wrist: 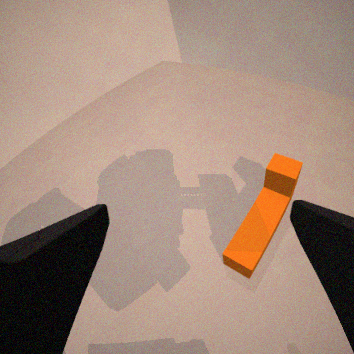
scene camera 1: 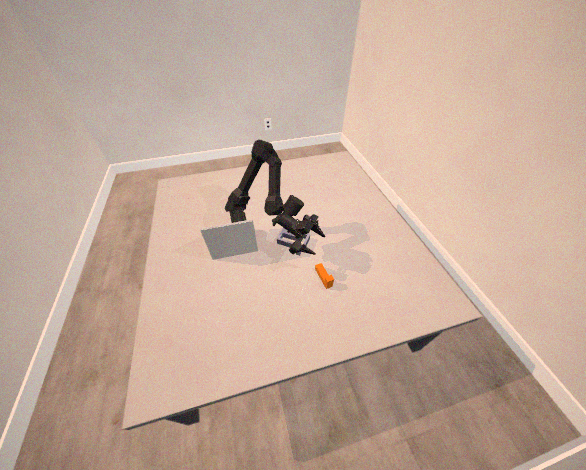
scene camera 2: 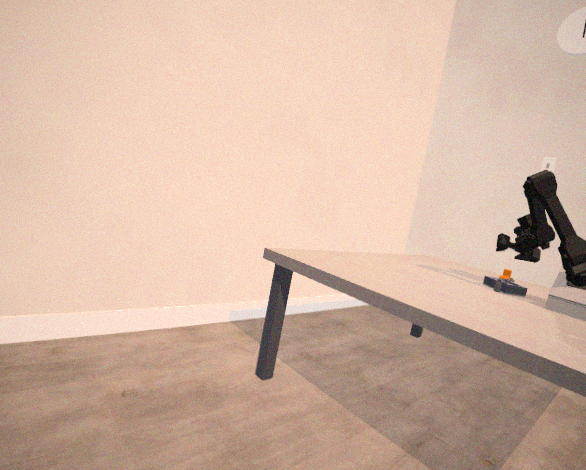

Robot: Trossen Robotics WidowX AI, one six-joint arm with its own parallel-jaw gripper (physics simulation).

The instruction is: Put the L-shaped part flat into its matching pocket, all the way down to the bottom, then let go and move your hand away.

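Frame: origin at the arm's base, x right, y ahead, z up, level; millimetres.
Seen in the pictures: gripper, fingertip midpoint: (wrist: 201,212) (scene camera 1: 320,245) (scene camera 2: 505,254); arm's base, link origin: (scene camera 1: 238,223) (scene camera 2: 579,280).
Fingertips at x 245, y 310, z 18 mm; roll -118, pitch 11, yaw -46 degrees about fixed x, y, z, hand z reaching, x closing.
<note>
Pixels of each thing's top centre, then the offset from my fingertips to it. "spot": a spot on its surface instead.
- orange L-shaped part, top centre: (wrist: 267,196) (scene camera 1: 324,269) (scene camera 2: 506,270) dx +74, dy -2, dz -74 mm
- pocket block, top centre: (scene camera 2: 506,278) (scene camera 1: 293,234) dx -163, dy -69, dz -86 mm
- small grey piece, surface spot: (scene camera 2: 498,285) spot: dx -254, dy -72, dz -109 mm
The orange L-shaped part (scene camera 1: 324,276) (scene camera 2: 507,274) (wrist: 257,230) lies on the table outside the dark blue pocket block, its long leg along the table and its short leg sticking up. The pocket block (scene camera 1: 284,242) (scene camera 2: 518,289) is partly hidden under the arm in scene camera 1, and its pocket shapes cannot be made out clearly. My gripper (scene camera 1: 320,244) (scene camera 2: 514,251) (wrist: 201,212) is open and empty, above the table near the block. In the wrist view the part lies ahead of the fingers, near the right fingertip.
A grey panel (scene camera 1: 230,240) stands beside the block, near the arm's base. In scene camera 2 the arm stands on a pale box (scene camera 2: 562,302), and a small grey piece (scene camera 2: 498,285) shows at the block's near side. The table's front edge (scene camera 1: 300,374) is beyond the part.
</note>
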